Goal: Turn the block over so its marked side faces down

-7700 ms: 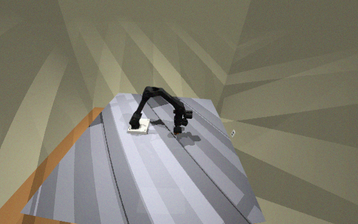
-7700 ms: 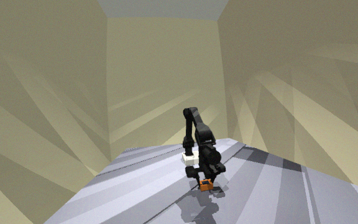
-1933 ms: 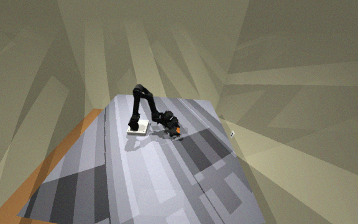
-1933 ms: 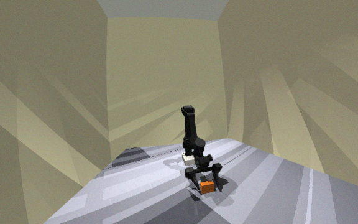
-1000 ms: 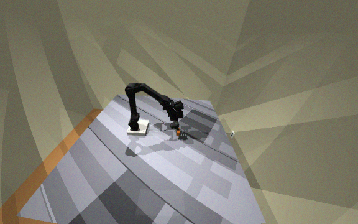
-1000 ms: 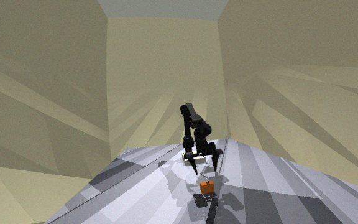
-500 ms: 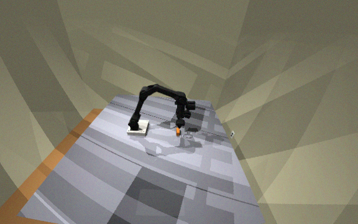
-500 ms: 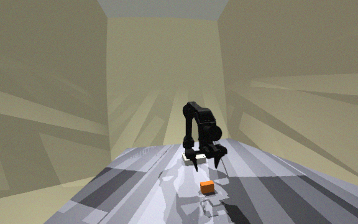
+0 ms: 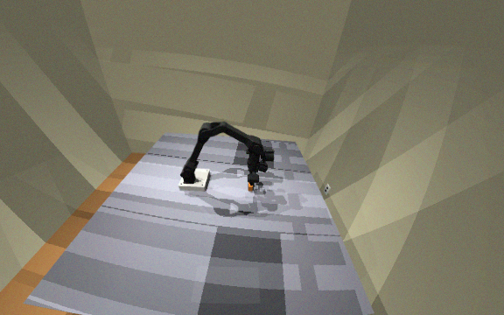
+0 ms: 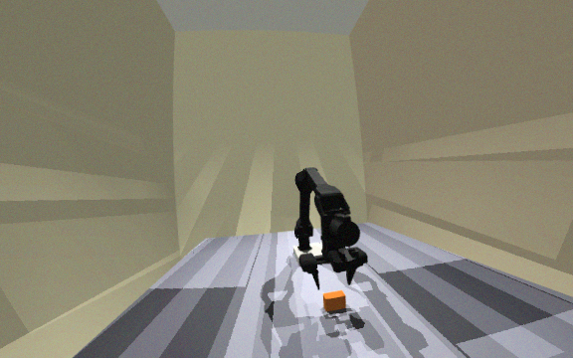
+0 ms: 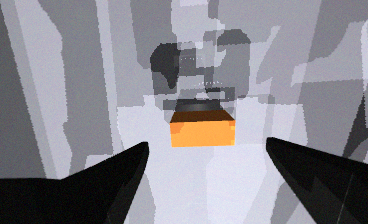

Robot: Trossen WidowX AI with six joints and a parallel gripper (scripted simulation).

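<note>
Right now my gripper tip is 1 cm past the block and 5 cm above it.
</note>
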